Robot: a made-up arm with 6 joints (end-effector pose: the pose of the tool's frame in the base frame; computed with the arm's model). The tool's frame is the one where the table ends.
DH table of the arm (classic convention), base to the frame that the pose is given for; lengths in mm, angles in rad. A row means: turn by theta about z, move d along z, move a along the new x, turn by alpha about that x. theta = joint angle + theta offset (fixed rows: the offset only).
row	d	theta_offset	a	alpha
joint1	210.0	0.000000	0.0	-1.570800
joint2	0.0	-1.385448	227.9	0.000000
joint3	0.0	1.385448	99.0	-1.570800
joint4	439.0	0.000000	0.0	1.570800
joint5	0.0	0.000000	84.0	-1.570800
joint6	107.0	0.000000	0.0	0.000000
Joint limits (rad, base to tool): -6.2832..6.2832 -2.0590..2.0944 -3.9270..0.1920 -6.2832..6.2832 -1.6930..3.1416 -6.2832..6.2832
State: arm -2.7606 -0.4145 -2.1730 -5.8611 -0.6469 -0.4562
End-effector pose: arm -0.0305 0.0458 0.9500 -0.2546 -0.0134 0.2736
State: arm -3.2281 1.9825 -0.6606 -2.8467 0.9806 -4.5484
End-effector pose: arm 0.3279 -0.0161 -0.1932 -1.5270 2.2377 -0.0433
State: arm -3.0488 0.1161 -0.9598 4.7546 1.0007 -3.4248
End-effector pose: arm -0.5579 -0.0070 0.1230 -1.4925 -1.2939 -0.2582
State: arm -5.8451 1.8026 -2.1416 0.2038 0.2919 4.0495
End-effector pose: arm 0.4894 0.2181 -0.3667 -1.0218 -2.9654 -0.1233
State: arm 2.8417 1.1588 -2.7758 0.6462 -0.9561 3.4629
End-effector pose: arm -0.5912 0.2684 0.4884 0.4736 -1.0776 -2.6674
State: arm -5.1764 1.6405 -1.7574 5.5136 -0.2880 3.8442
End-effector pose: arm 0.1361 0.4444 -0.3409 -1.6313 2.4216 0.4946
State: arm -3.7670 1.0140 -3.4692 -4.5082 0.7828 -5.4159
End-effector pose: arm -0.4121 0.2784 0.8016 -0.6663 -0.8616 2.1162
